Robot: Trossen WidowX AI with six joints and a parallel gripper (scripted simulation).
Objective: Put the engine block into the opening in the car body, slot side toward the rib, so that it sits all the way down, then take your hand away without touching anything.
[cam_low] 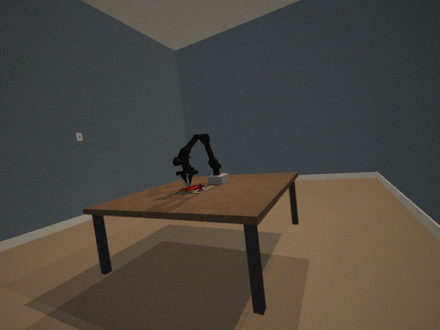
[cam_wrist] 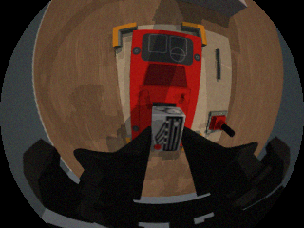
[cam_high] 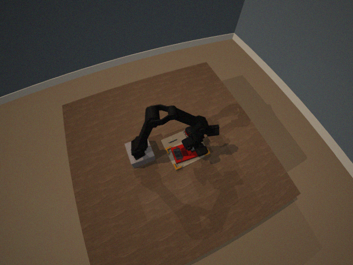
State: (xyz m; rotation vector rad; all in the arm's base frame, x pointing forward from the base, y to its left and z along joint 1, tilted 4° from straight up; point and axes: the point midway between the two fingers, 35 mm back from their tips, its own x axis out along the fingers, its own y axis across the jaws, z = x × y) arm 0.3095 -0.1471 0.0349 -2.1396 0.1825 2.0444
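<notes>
My gripper tip is now 1 cm above the grey engine block.
</notes>
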